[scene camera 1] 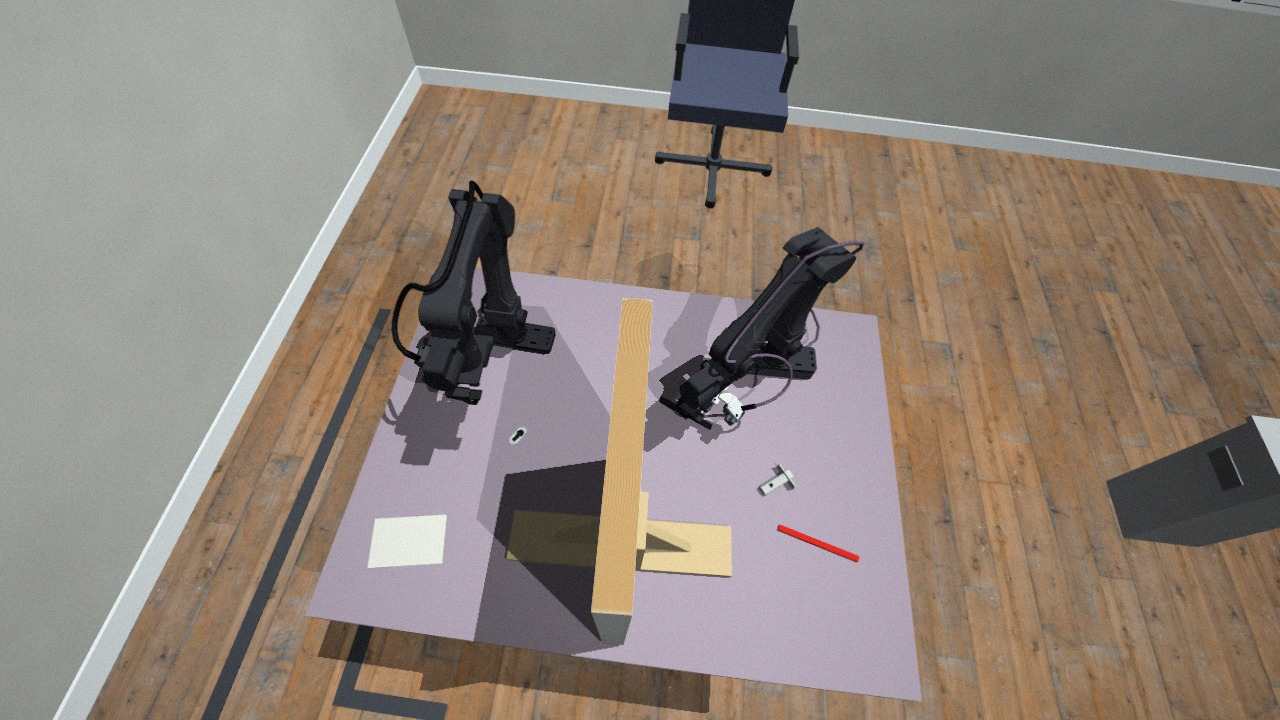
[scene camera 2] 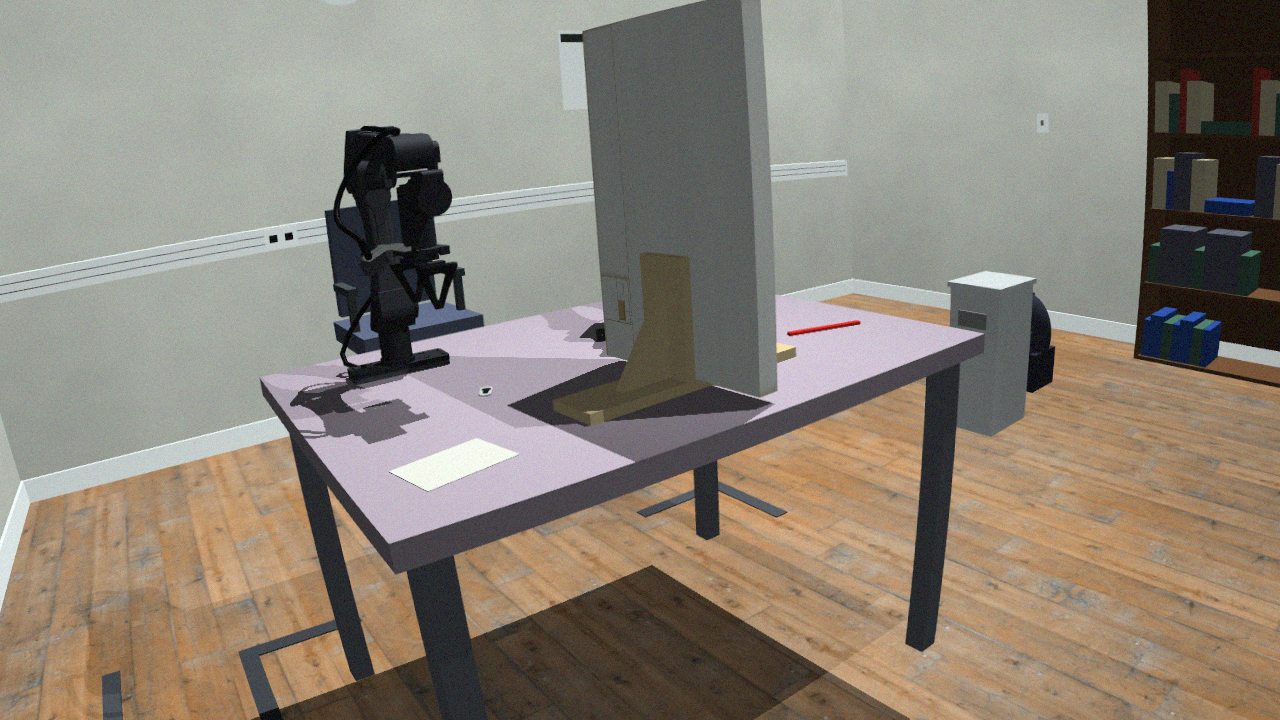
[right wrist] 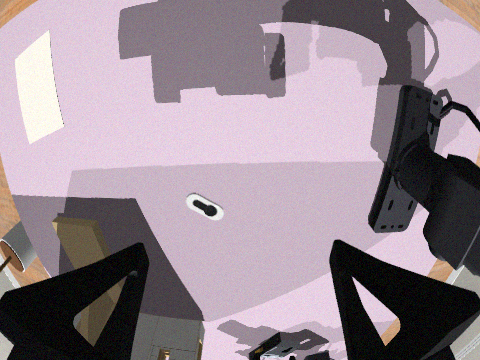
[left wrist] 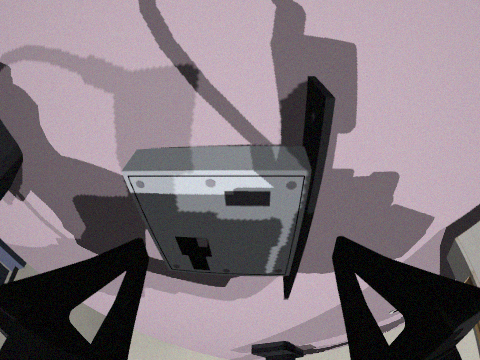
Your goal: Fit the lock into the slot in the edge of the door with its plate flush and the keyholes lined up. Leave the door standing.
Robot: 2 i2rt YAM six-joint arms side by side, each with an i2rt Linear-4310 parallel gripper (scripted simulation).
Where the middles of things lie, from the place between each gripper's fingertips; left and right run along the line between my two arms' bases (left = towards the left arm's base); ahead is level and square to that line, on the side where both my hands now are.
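My left hand is 2 cm above the lock (left wrist: 254, 204) and 1 cm past it. White sheet (scene camera 1: 403, 541), measured from my left hand: 57 cm to the right, 38 cm ahead, 3 cm below.
My right gripper (scene camera 2: 427, 305) is 17 cm above the white sheet, 30 cm short of it and 11 cm to the left of it. Lock, measured from my right hand: 47 cm to the left, 9 cm behind, 16 cm below.
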